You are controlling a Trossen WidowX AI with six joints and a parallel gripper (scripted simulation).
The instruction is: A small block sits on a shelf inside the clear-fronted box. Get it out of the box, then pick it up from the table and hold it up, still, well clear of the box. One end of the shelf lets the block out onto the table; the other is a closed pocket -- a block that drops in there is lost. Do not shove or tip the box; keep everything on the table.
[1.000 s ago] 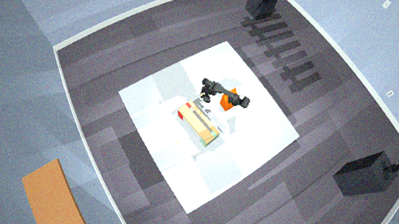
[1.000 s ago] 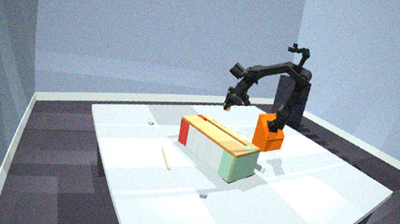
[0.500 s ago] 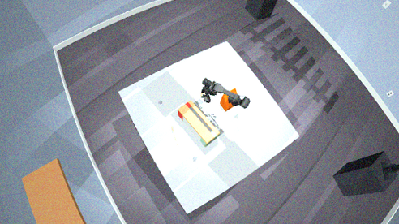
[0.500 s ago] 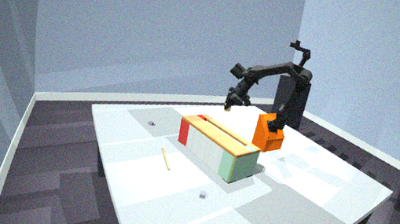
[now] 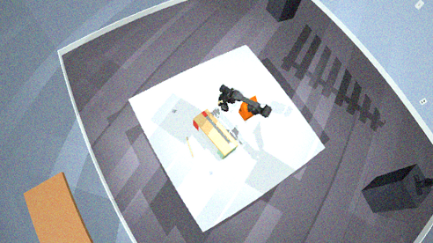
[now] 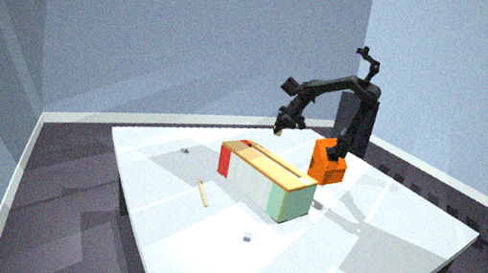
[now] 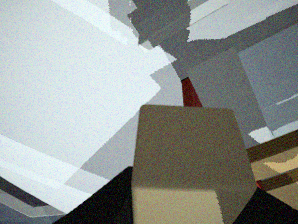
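My gripper tip is now 10 mm past the tan block, 10 mm to the right of it and 10 mm below it. From my gripper tip the other things lie so: thin wooden stick: 340 mm ahead, 170 mm to the left, 170 mm below; box: 80 mm ahead, 170 mm to the left, 110 mm below.
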